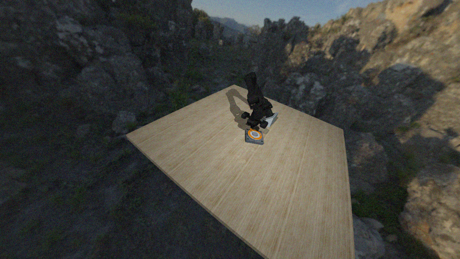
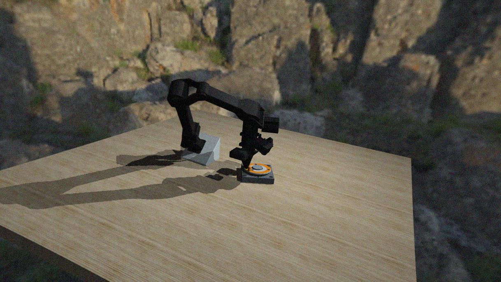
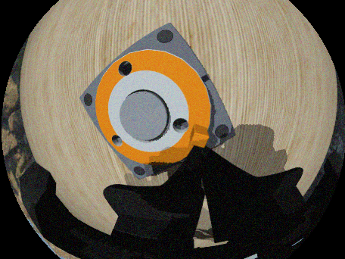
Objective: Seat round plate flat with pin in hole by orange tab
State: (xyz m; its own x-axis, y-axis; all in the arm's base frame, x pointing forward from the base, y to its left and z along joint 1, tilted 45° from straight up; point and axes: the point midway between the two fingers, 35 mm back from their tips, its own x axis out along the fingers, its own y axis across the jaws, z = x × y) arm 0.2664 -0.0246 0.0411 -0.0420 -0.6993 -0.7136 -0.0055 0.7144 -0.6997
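Now: gripper tip 3 cm short of the square grey base, 4 cm to the right of it and 2 cm above it.
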